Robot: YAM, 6 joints.
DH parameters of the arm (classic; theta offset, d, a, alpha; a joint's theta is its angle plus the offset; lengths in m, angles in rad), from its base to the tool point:
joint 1: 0 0.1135 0.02 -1.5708
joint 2: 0 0 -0.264 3.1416
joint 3: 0.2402 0 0.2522 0
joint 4: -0.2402 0 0.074 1.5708
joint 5: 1.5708 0 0 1.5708
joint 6: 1.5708 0.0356 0 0
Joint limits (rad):
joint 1: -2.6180..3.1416
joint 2: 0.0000..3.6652
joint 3: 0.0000..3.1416
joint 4: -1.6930..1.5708
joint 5: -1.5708..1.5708
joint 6: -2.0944..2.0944
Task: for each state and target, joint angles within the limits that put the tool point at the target. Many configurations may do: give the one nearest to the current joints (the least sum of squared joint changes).
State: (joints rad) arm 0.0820 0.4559 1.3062 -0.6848 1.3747 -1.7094
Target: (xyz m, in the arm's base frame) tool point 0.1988 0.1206 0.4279
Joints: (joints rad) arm 0.6921 1.1816 1.3512 -0.5369 1.2709 -1.7094
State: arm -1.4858 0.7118 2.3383 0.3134 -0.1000 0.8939
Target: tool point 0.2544 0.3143 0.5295
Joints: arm -2.2353 0.4046 2.2448 0.2979 -0.1827 0.8939
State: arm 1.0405 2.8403 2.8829 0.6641 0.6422 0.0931
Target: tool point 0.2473 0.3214 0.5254
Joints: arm 0.9729 2.6012 3.1416 1.2374 0.7209 0.0931
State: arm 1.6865 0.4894 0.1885 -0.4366 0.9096 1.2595
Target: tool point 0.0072 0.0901 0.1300
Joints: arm 1.8115 0.3915 0.1183 -0.6472 0.9268 1.2595
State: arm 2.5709 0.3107 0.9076 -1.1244 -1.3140 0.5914
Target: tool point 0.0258 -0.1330 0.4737
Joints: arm 2.0218 0.3076 1.5414 -0.8678 -1.3525 0.5914
